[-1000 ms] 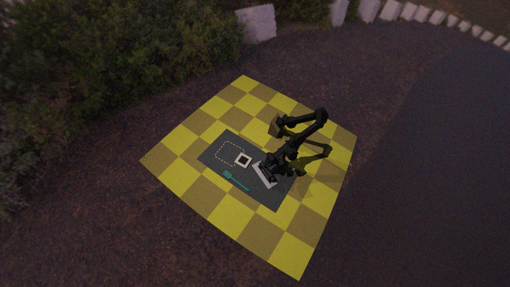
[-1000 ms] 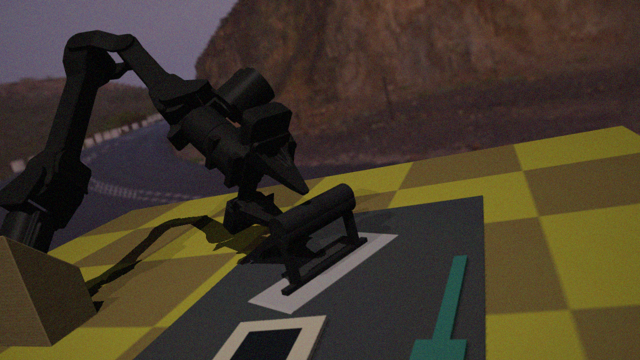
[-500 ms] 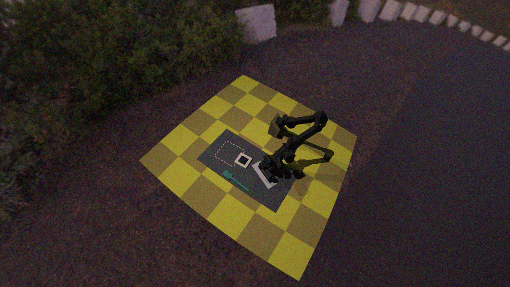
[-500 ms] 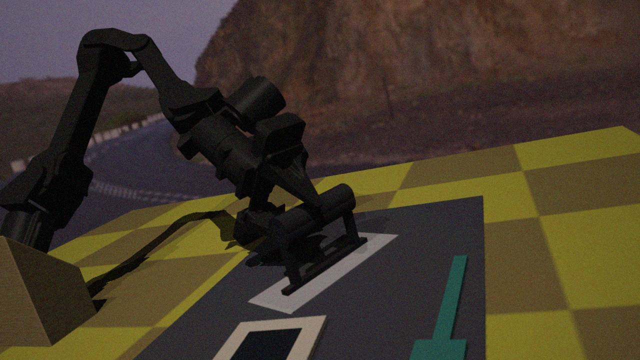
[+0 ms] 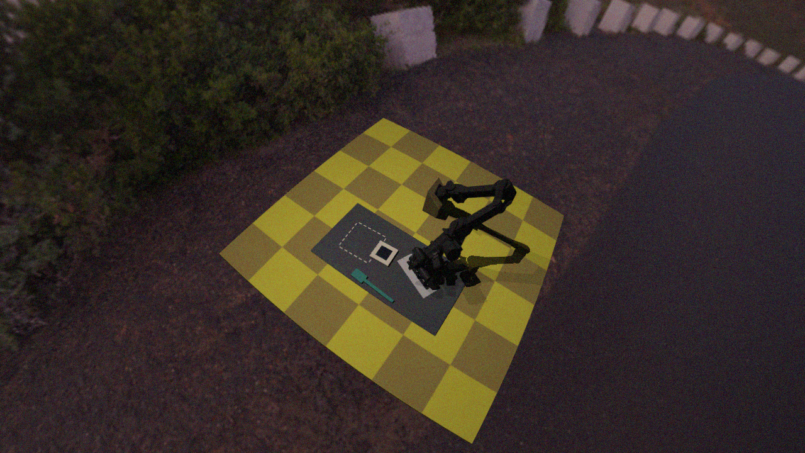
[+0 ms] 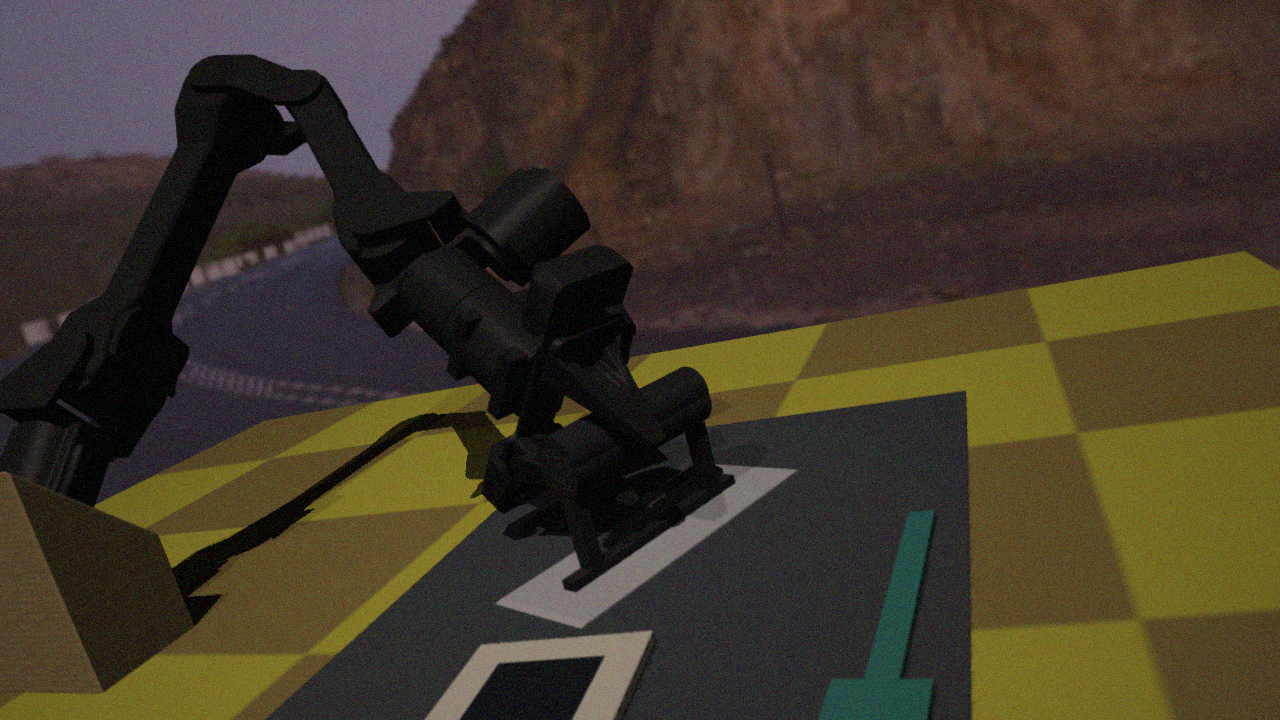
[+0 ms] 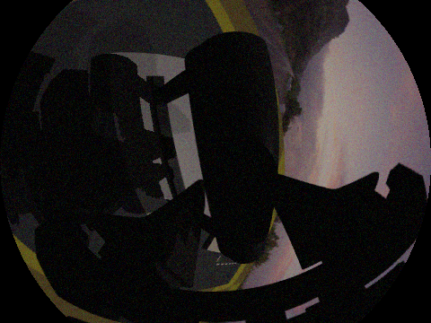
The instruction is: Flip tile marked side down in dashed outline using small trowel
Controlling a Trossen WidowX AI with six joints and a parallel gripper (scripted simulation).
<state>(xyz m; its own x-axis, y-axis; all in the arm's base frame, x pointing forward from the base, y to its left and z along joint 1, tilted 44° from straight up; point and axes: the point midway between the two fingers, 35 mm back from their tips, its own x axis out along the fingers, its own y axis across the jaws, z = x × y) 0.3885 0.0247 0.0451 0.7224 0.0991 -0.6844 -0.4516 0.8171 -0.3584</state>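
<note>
Now: gripper tip 1 cm past the grey mat, 9 cm to the left of it and 7 cm above it. Round my gripper tip: tile (4 cm behind, 14 cm to the right, 5 cm below); then teal trowel (12 cm ahead, 14 cm to the right, 5 cm below).
</note>
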